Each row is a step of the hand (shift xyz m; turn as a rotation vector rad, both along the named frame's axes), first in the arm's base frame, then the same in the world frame.
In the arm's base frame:
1: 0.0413 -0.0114 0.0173 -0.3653 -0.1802 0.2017
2: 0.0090 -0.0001 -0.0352 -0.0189 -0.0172 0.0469
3: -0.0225 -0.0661 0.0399 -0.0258 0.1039 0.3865
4: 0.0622 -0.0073 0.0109 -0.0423 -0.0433 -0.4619
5: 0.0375 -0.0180 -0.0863 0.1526 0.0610 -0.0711
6: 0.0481 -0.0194 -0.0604 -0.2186 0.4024 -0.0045
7: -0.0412 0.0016 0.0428 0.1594 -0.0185 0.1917
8: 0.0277 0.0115 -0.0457 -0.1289 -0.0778 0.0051
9: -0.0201 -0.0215 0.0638 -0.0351 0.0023 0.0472
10: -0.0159 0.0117 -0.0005 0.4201 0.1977 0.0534
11: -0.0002 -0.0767 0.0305 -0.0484 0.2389 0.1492
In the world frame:
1: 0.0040 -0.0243 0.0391 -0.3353 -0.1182 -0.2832
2: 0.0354 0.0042 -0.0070 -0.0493 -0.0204 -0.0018
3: -0.0421 -0.0647 -0.0227 -0.3612 0.0337 0.1710
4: 0.0189 -0.0244 0.0556 0.3940 0.0547 -0.2424
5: 0.0948 -0.0104 -0.0094 0.1291 0.0334 0.1195
6: 0.0766 -0.0192 0.0100 -0.1172 0.4377 -0.0666
7: -0.0568 0.0038 -0.0169 -0.0972 -0.0925 0.2109
8: 0.0526 0.0125 0.0081 -0.0587 -0.0430 -0.1319
9: -0.0647 -0.0273 0.0029 -0.0580 0.0022 -0.0096
10: -0.0074 0.0152 -0.0103 0.1322 0.0741 0.4421
11: -0.0230 -0.0785 -0.0108 -0.1678 0.2116 0.0936

